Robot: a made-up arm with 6 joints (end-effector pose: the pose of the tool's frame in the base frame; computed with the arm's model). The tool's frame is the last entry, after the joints.
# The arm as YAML. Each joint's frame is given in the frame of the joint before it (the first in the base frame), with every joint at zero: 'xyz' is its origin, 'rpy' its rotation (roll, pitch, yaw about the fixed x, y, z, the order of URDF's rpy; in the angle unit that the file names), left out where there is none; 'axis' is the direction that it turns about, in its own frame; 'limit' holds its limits. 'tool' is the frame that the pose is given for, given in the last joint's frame.
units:
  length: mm
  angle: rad
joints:
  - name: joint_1
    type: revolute
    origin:
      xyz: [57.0, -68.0, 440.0]
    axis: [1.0, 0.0, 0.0]
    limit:
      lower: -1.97
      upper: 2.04
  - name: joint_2
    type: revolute
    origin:
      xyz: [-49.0, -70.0, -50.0]
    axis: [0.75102, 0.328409, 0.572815]
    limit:
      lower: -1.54
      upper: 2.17
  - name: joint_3
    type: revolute
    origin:
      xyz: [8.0, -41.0, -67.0]
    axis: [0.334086, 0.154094, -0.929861]
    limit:
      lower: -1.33
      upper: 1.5
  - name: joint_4
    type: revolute
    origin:
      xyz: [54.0, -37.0, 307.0]
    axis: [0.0, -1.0, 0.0]
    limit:
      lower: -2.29
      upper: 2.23
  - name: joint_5
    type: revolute
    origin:
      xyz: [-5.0, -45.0, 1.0]
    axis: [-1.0, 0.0, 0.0]
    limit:
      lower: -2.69
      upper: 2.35
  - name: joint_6
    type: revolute
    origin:
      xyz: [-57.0, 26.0, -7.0]
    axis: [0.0, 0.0, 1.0]
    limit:
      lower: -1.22
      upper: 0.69
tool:
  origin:
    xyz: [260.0, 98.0, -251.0]
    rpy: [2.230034, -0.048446, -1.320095]
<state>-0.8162 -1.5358 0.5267 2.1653 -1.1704 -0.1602</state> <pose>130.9 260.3 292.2 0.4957 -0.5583 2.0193</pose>
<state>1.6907 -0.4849 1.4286 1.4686 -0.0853 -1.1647</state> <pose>-343.0 -201.6 -68.8 2.0351 -0.2357 1.9003</pose>
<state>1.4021 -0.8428 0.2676 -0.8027 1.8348 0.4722</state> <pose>-264.4 -275.6 118.9 1.2549 0.2906 -0.4730</pose>
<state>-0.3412 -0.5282 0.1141 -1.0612 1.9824 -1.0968</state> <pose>182.2 -296.2 886.5 -0.8724 -0.6195 1.3680</pose>
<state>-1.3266 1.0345 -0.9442 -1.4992 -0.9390 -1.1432</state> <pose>-46.5 -255.3 722.4 -0.6703 -1.1359 -0.0223</pose>
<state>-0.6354 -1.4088 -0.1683 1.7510 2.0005 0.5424</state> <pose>-162.6 316.8 777.0 -1.6883 1.0391 2.1857</pose>
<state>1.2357 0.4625 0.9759 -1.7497 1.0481 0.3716</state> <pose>-261.3 -271.1 262.6 -2.9371 0.4120 1.5570</pose>
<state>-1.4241 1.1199 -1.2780 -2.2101 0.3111 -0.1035</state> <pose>132.1 -220.3 870.3 -0.7317 0.5504 -0.0732</pose>
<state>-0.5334 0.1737 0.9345 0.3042 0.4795 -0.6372</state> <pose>68.8 -598.3 583.5 2.7791 -0.4432 -2.9633</pose>
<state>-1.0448 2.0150 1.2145 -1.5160 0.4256 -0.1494</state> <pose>-20.6 -249.3 643.4 -0.7915 0.2876 -2.1211</pose>
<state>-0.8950 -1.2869 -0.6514 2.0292 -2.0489 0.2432</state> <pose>-266.6 11.6 235.5 1.8411 0.6899 0.7126</pose>
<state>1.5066 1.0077 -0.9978 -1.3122 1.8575 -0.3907</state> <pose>368.2 -47.3 441.3 -2.2834 -0.6295 -1.7117</pose>
